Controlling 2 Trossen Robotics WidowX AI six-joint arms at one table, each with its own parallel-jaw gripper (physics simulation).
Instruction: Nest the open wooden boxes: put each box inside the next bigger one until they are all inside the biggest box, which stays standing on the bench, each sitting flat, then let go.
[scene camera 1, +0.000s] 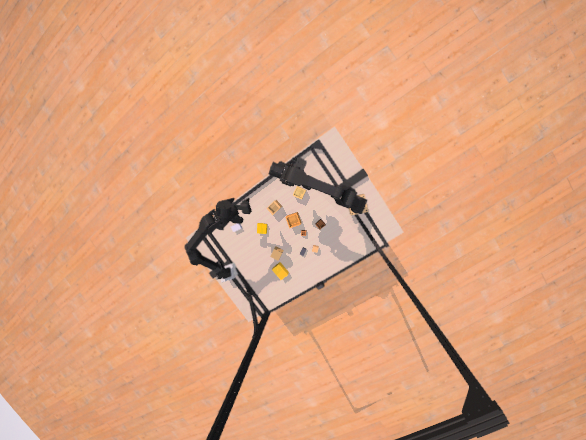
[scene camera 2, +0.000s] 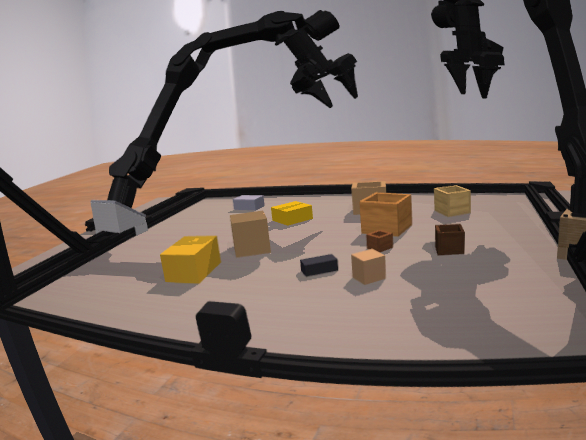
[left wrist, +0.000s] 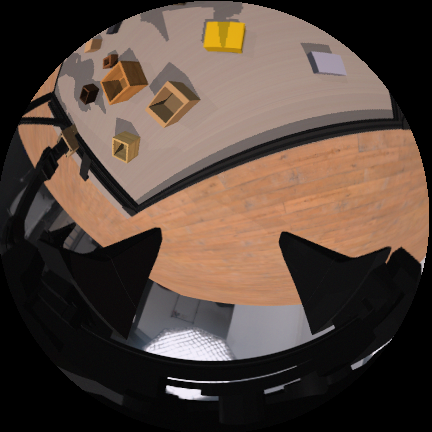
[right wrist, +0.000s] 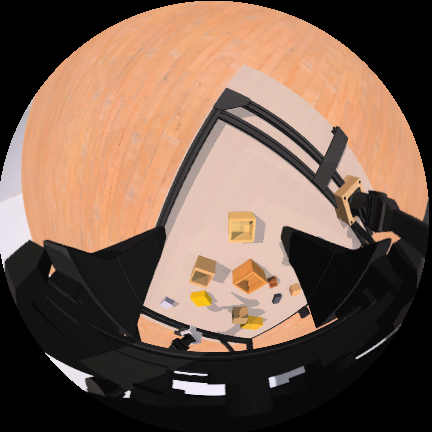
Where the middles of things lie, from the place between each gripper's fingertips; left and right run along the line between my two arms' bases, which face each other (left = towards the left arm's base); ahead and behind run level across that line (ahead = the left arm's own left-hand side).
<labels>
My right hand is 90 mm past the pale box (scene camera 2: 450, 201), 60 mm to the right of it and 210 mm above it. Also, from my right hand: dark brown box (scene camera 2: 449, 239) 320 mm behind, 40 mm to the left, 220 mm below; then orange-brown box (scene camera 2: 390, 212) 210 mm behind, 170 mm to the left, 210 mm below; then grey block (left wrist: 321, 62) 80 mm behind, 520 mm to the left, 220 mm below.
Now: left hand 210 mm to the right of the grey block, 210 mm above it and 120 mm past it. Also, from my left hand: dark brown box (350 mm behind, 280 mm to the right, 210 mm below); orange-brown box (250 mm behind, 200 mm below, 150 mm to the right); pale box (260 mm to the right, 200 mm below, 130 mm behind).
</labels>
